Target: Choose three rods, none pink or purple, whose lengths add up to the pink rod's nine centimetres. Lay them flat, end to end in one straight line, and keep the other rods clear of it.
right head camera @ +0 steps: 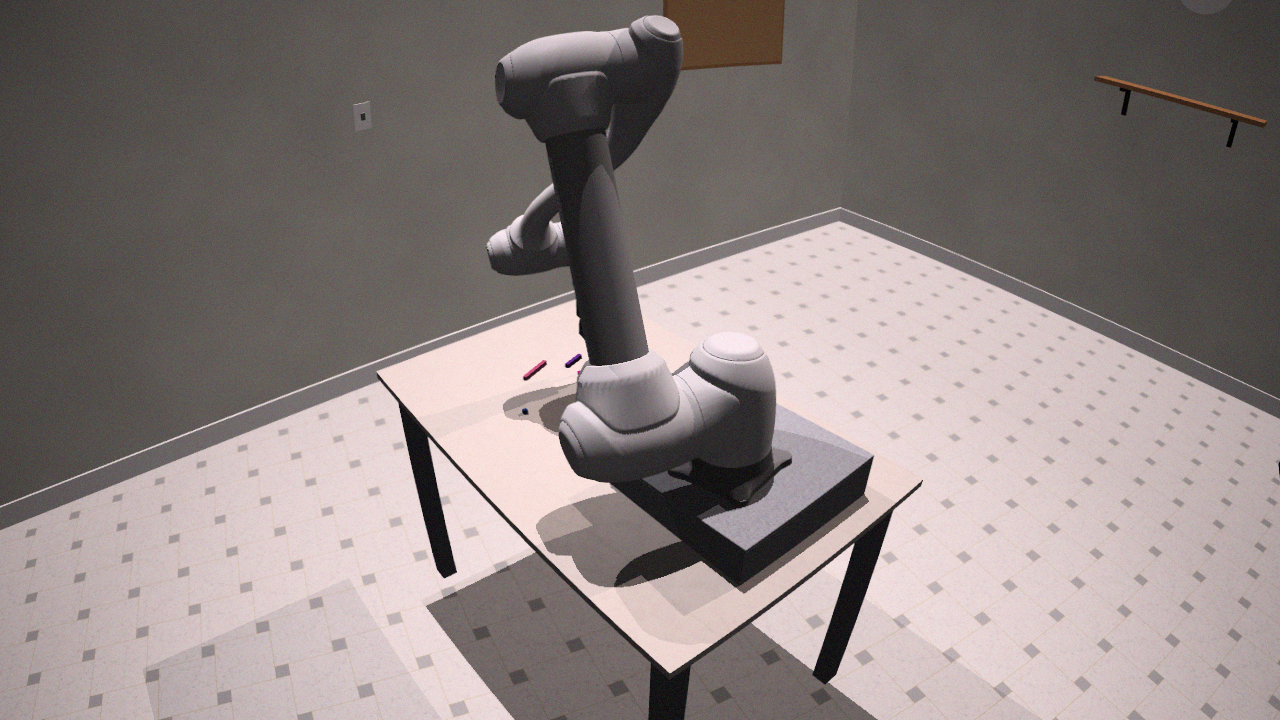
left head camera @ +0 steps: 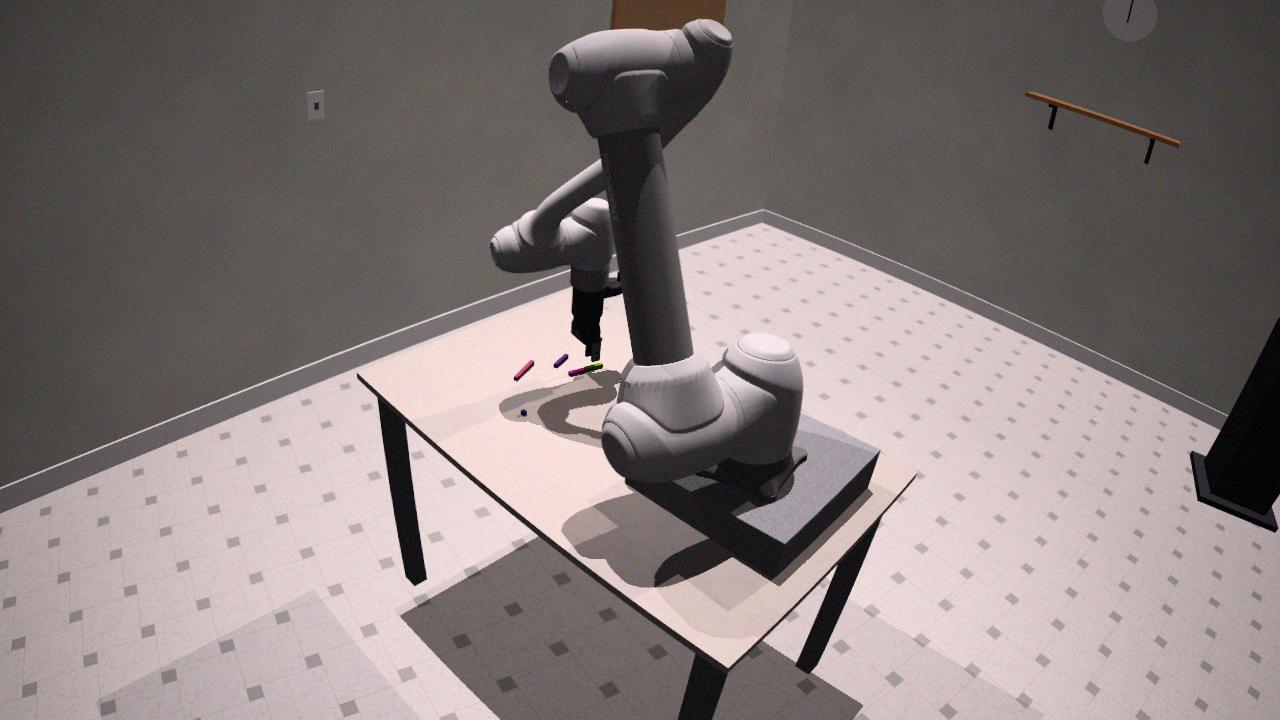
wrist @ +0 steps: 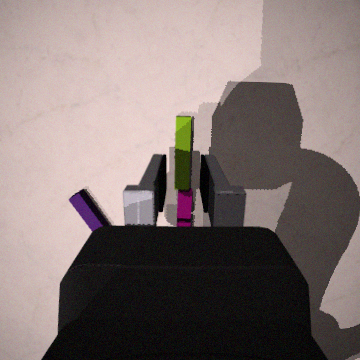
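Where they show: gripper, fingertip midpoint: [left head camera: 592, 358] [wrist: 182, 171]; arm's base, origin of the base link: [right head camera: 730, 466] [left head camera: 750, 463].
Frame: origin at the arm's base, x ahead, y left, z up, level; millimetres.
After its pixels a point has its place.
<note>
A lime green rod [left head camera: 594, 366] {x 518, y -201, z -79 mm} [wrist: 184, 135] {x 516, y -213, z -78 mm} and a magenta rod [left head camera: 575, 371] {x 539, y -150, z -78 mm} [wrist: 185, 201] {x 532, y -169, z -78 mm} lie flat, end to end in one line. In the wrist view a thin dark line crosses the magenta near the gripper body, which hides the rest. My gripper [left head camera: 592, 351] {x 523, y -197, z -55 mm} [wrist: 182, 171] {x 523, y -197, z -55 mm} is partly open over the green rod's near end, with a gap on either side and nothing held; the arm hides its fingertips in the right head view. The pink rod [left head camera: 524, 369] {x 638, y -72, z -78 mm} [right head camera: 534, 369] {x 638, y -71, z -78 mm} lies apart. A purple rod [left head camera: 561, 360] {x 598, y -170, z -80 mm} [right head camera: 572, 360] {x 598, y -166, z -78 mm} [wrist: 87, 210] {x 601, y -188, z -78 mm} lies slantwise between it and the line.
A small dark blue piece [left head camera: 523, 412] {x 522, y 67, z -80 mm} [right head camera: 525, 411] {x 520, y 66, z -80 mm} lies on the table [left head camera: 483, 447] {x 510, y 215, z -88 mm} [right head camera: 492, 447] {x 480, y 202, z -88 mm}, nearer the long edge, in the arm's shadow. The arm's grey base block [left head camera: 827, 501] {x -179, y 24, z 10 mm} [right head camera: 796, 510] {x -173, y 37, z 9 mm} stands at the table's other end.
</note>
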